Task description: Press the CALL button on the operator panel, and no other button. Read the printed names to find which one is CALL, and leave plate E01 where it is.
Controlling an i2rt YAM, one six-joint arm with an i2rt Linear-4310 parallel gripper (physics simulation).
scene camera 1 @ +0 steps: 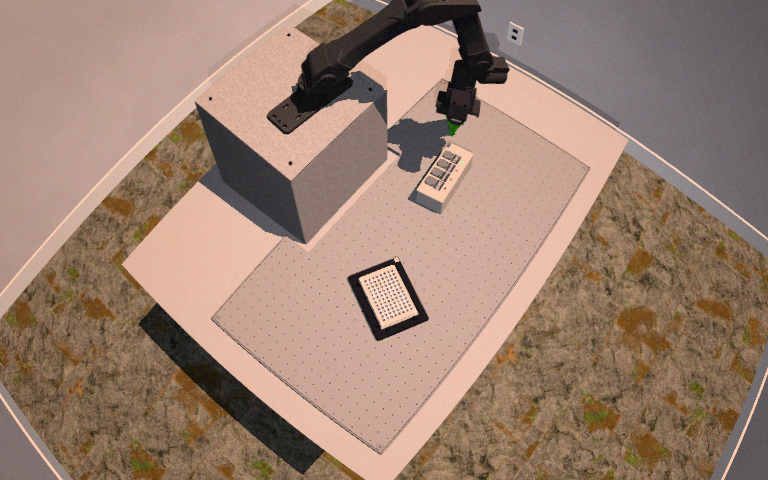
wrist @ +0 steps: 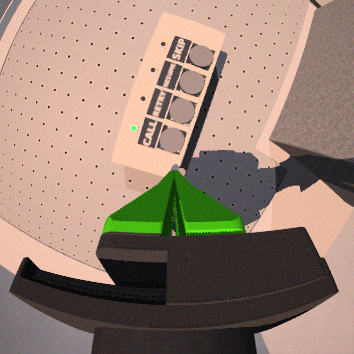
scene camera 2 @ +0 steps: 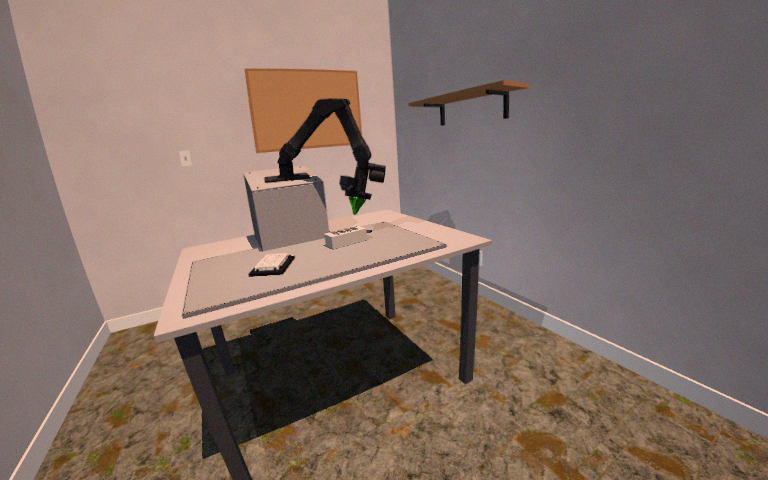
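Pixels of known places: gripper, fingertip midpoint: [scene camera 1: 451, 135] [wrist: 173, 177] [scene camera 2: 354, 214]; arm's base, link origin: [scene camera 1: 310, 99] [scene camera 2: 287, 178].
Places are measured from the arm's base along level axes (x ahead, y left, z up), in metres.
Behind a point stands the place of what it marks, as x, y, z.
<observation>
The pale operator panel [scene camera 1: 434, 202] @[0.279, 0.100, -0.243] [scene camera 2: 346, 240] @[0.285, 0.167, -0.256] [wrist: 127, 142] @[0.259, 0.241, -0.226] has round grey buttons in a row, labelled SKIP, RESUME, RETRY and CALL in the wrist view. The CALL button [wrist: 173, 139] @[0.221, 0.217, -0.223] is at the end nearest my gripper. A green light [wrist: 133, 128] @[0.260, 0.226, -0.226] [scene camera 1: 462, 161] @[0.260, 0.227, -0.225] is lit beside the CALL label. My gripper [scene camera 1: 452, 134] @[0.214, 0.237, -0.171] [scene camera 2: 355, 213] @[0.214, 0.237, -0.171] [wrist: 173, 177] @[0.214, 0.237, -0.171] is shut and empty, its green fingertips raised above and just past the panel's CALL end, apart from the button. The white plate [scene camera 1: 388, 296] @[0.355, -0.142, -0.254] [scene camera 2: 272, 262] @[0.380, -0.141, -0.253] sits in a black holder [scene camera 1: 376, 332] @[0.389, -0.217, -0.267] [scene camera 2: 260, 273] @[0.418, -0.189, -0.270]; its name is not readable.
A big grey block [scene camera 1: 345, 195] @[0.104, -0.017, -0.262] [scene camera 2: 288, 217] @[0.105, -0.031, -0.159] carries the arm's base beside the perforated board [scene camera 1: 317, 339] @[0.304, -0.314, -0.279] [scene camera 2: 220, 288] @[0.453, -0.319, -0.279]. The board lies on the pale table [scene camera 1: 186, 249] @[-0.107, -0.384, -0.292] [scene camera 2: 169, 316] @[0.549, -0.459, -0.292]. A wall shelf [scene camera 2: 470, 93] and a cork board [scene camera 2: 300, 90] are on the walls.
</observation>
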